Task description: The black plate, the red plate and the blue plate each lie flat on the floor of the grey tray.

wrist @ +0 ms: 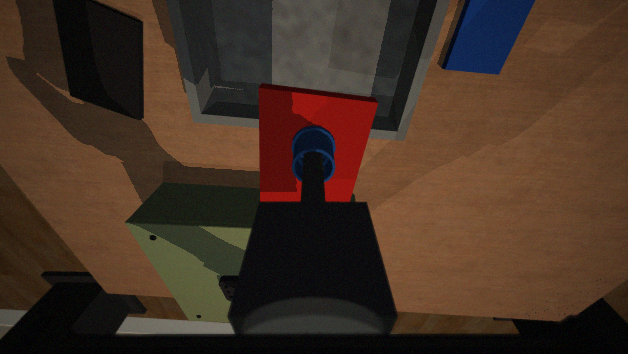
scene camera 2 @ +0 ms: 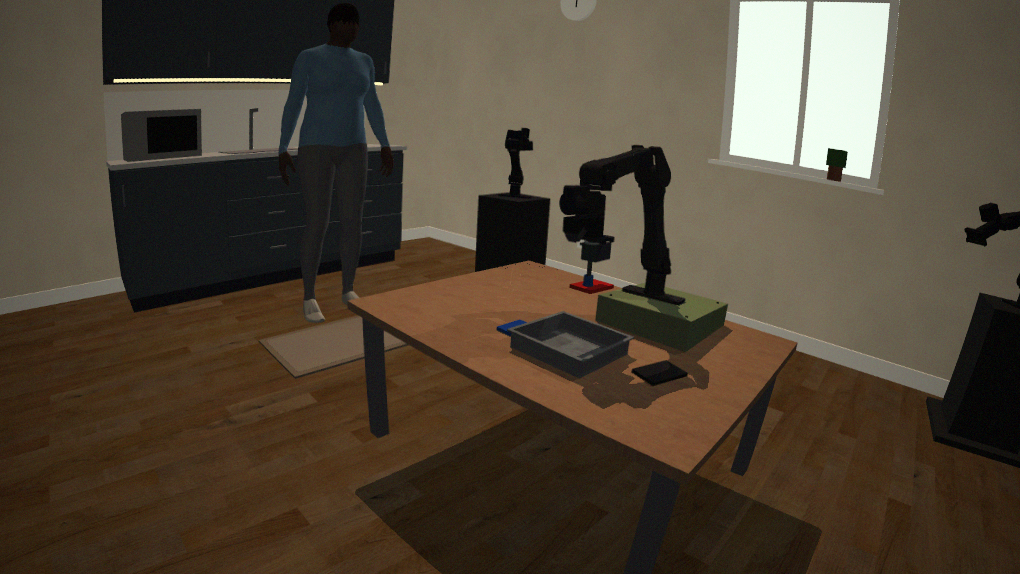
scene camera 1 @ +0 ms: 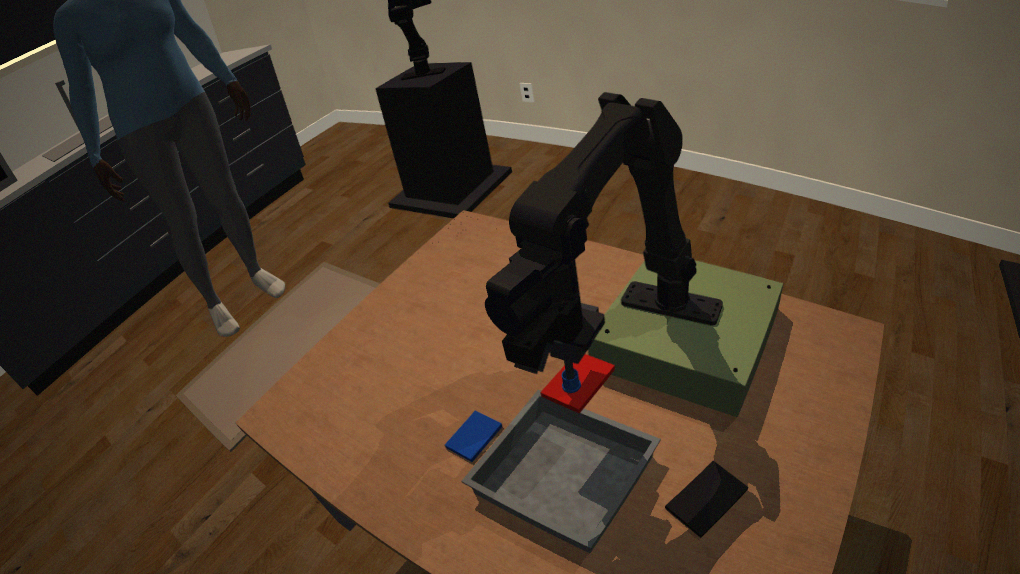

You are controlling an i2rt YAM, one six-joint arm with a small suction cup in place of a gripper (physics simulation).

Labels:
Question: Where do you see my suction cup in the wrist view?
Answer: At 311,138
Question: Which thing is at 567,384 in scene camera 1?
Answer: My suction cup.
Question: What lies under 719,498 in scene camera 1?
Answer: A black plate.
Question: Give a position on a blue plate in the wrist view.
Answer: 481,43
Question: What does my suction cup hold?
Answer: A red plate.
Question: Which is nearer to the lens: the black plate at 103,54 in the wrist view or the red plate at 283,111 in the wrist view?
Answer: The red plate.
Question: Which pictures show the grey tray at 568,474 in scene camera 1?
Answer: The wrist view, scene camera 2 and scene camera 1: all of them.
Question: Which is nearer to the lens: the red plate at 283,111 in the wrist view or the grey tray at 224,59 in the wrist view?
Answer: The red plate.

